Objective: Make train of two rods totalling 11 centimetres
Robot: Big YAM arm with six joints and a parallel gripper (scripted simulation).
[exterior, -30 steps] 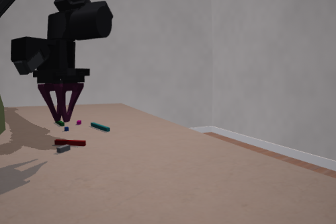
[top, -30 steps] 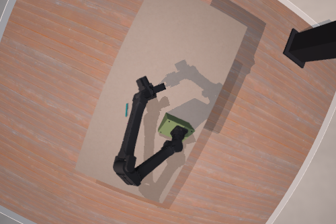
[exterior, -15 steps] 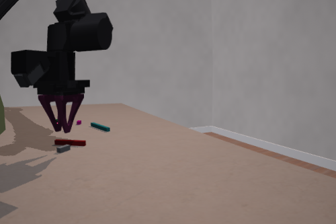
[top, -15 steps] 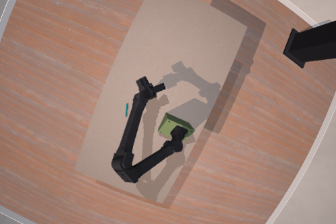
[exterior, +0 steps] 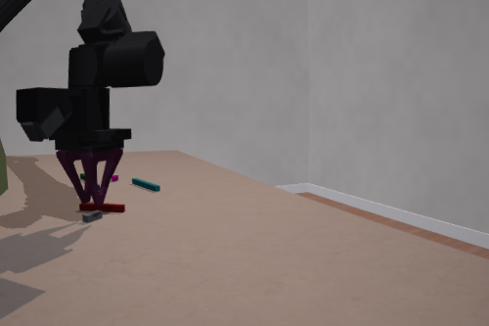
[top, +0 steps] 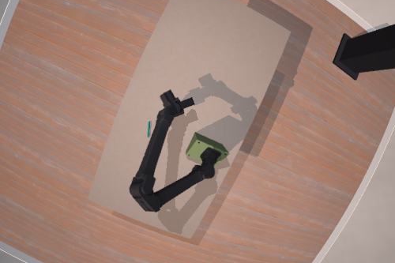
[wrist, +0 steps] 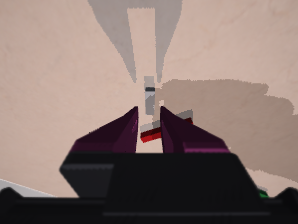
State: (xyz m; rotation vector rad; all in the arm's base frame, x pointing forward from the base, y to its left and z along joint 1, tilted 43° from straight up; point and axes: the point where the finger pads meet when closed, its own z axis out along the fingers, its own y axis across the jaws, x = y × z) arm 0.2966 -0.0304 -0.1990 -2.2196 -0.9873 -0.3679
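The grey rod lies 30 mm below my hand. Round my hand: red rod: 10 mm ahead, 50 mm to the left, 30 mm below; then blue rod: 10 mm ahead, 210 mm to the left, 30 mm below; then turquoise rod: 100 mm ahead, 220 mm to the left, 30 mm below.
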